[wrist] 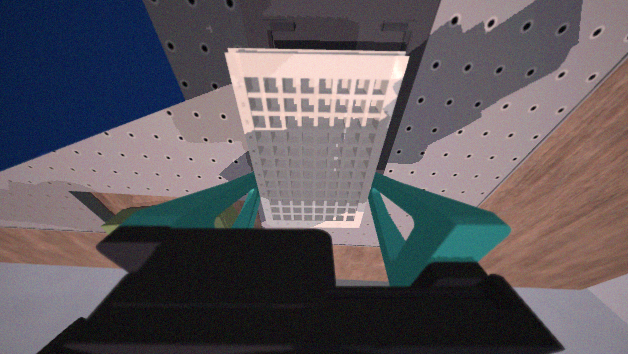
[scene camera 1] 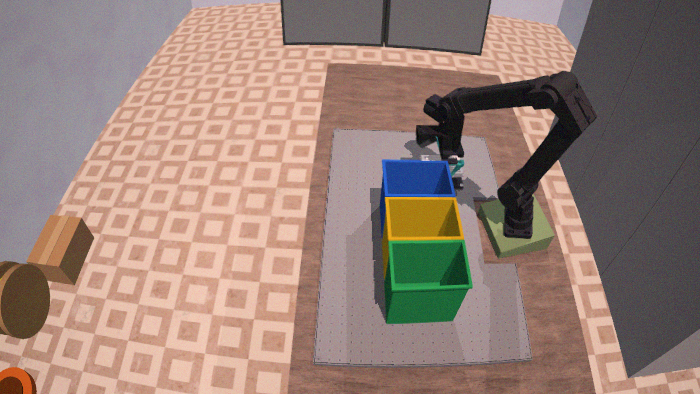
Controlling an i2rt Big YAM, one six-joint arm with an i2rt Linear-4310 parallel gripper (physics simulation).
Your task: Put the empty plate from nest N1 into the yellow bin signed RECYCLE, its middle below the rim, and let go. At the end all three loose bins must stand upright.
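Places are measured from the arm's base along level axes (x ahead, y left, z up), in metres.
Pixels of known places: gripper, fingertip midpoint: (wrist: 314, 177); arm's base, origin of the base link: (scene camera 1: 518, 221).
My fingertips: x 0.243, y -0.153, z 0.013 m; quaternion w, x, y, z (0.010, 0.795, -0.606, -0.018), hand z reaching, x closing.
For each thing: its top centre in the pictures, then the offset to it from my fingertips. Level surfaces: height alone.
- white plate, middle of its top: (wrist: 314, 172) (scene camera 1: 442, 163) 0.016 m up, 0.016 m ahead, 0.004 m left
- yellow bin, middle of its top: (scene camera 1: 424, 217) 0.130 m up, 0.048 m ahead, 0.330 m left
- blue bin, middle of its top: (scene camera 1: 418, 177) 0.130 m up, 0.081 m ahead, 0.202 m left
- green bin, middle of its top: (scene camera 1: 430, 263) 0.130 m up, 0.014 m ahead, 0.459 m left
- grey perforated board, its level: 0.050 m down
The white plate (scene camera 1: 426, 158) (wrist: 315, 150), a gridded block of empty wells, is level and a little above its dark nest (wrist: 340, 17). No nest label is legible. My gripper (scene camera 1: 452, 162) (wrist: 314, 177) is shut on the plate, with teal fingers against its two long sides. In the scene view the arm and the blue bin partly hide both. The yellow bin (scene camera 1: 424, 220) stands upright between the blue bin (scene camera 1: 416, 179) (wrist: 75, 75) and the green bin (scene camera 1: 427, 305), which are also upright. The RECYCLE sign does not show.
The blue bin is close beside the gripper, between it and the yellow bin. The bins stand in a row on the grey perforated board (scene camera 1: 420, 345). The arm's green base block (scene camera 1: 525, 245) is right of the bins. A brown box (scene camera 1: 62, 245) is at the far left.
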